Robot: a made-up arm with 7 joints. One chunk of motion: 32 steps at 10 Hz.
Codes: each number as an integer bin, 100 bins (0 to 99) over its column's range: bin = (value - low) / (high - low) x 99, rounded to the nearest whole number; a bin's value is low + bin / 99 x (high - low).
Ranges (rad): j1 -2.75..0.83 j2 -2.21..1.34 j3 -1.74..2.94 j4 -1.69..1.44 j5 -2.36..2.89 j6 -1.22..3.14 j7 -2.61..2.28
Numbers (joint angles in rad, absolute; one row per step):
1: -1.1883 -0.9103 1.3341 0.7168 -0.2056 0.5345 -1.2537
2: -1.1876 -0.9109 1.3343 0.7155 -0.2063 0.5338 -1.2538
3: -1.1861 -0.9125 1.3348 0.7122 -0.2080 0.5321 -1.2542
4: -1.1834 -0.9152 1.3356 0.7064 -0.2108 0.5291 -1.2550
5: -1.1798 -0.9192 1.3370 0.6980 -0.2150 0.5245 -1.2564
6: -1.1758 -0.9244 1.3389 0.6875 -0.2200 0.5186 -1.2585
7: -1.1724 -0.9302 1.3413 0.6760 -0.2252 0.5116 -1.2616
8: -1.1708 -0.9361 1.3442 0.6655 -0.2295 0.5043 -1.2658
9: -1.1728 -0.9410 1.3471 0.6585 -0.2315 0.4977 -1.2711
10: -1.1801 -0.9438 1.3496 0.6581 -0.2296 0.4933 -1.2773
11: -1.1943 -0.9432 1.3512 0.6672 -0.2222 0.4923 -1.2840
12: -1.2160 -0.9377 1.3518 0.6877 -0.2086 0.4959 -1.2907
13: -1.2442 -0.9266 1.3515 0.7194 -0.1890 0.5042 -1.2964
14: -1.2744 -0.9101 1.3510 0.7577 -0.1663 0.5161 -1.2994
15: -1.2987 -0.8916 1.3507 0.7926 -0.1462 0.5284 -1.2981
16: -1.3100 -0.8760 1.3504 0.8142 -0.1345 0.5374 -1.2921
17: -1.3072 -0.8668 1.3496 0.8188 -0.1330 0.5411 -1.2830
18: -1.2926 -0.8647 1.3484 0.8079 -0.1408 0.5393 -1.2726
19: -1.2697 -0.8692 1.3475 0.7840 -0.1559 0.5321 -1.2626
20: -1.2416 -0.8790 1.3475 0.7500 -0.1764 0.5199 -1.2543
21: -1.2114 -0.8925 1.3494 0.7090 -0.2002 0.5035 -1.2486
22: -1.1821 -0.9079 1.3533 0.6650 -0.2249 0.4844 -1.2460
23: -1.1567 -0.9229 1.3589 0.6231 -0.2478 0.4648 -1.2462
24: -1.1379 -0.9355 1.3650 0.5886 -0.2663 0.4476 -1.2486
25: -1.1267 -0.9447 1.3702 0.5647 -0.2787 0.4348 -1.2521
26: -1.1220 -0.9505 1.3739 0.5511 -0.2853 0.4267 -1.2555
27: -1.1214 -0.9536 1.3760 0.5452 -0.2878 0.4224 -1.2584
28: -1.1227 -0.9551 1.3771 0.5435 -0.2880 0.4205 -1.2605
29: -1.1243 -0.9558 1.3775 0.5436 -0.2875 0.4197 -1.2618
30: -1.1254 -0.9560 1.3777 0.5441 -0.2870 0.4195 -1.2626
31: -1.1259 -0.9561 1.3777 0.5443 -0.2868 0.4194 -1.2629
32: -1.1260 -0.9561 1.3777 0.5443 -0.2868 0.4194 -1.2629
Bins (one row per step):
1: 43 36 65 76 41 40 27
2: 43 36 65 76 41 40 27
3: 43 36 65 76 41 40 27
4: 43 36 65 76 41 40 27
5: 43 36 65 76 40 40 27
6: 44 36 65 75 40 39 27
7: 44 36 65 75 40 39 27
8: 44 36 65 75 40 39 27
9: 44 35 65 74 40 39 27
10: 43 35 65 74 40 39 27
11: 43 35 65 75 40 39 27
12: 42 35 65 75 41 39 27
13: 42 36 65 76 41 39 27
14: 41 36 65 77 41 39 27
15: 40 37 65 79 42 40 27
16: 40 37 65 79 42 40 27
17: 40 37 65 79 42 40 27
18: 40 38 65 79 42 40 27
19: 41 37 65 78 42 40 27
20: 42 37 65 77 41 40 27
21: 43 37 65 76 41 39 28
22: 43 36 65 74 40 39 28
23: 44 36 66 73 40 38 28
24: 45 36 66 72 39 38 28
25: 45 35 66 71 39 38 27
26: 45 35 66 71 39 37 27
27: 45 35 66 71 39 37 27
28: 45 35 66 71 39 37 27
29: 45 35 66 71 39 37 27
30: 45 35 66 71 39 37 27
31: 45 35 66 71 39 37 27
32: 45 35 66 71 39 37 27

